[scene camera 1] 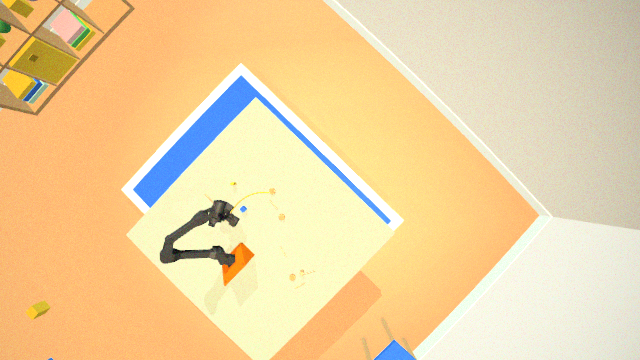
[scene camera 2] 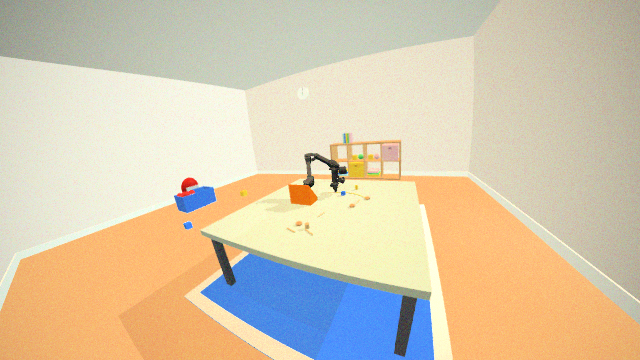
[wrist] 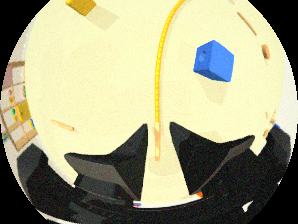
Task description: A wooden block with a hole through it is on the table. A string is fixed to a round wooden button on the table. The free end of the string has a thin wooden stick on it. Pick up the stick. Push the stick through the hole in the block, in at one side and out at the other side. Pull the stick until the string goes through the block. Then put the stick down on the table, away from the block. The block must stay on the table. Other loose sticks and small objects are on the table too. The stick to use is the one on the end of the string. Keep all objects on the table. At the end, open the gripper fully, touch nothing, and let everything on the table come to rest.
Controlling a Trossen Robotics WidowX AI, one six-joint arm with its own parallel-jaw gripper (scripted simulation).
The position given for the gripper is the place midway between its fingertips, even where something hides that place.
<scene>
In view: the gripper (wrist: pixel 158 126) and a blue block (wrist: pixel 214 61).
</scene>
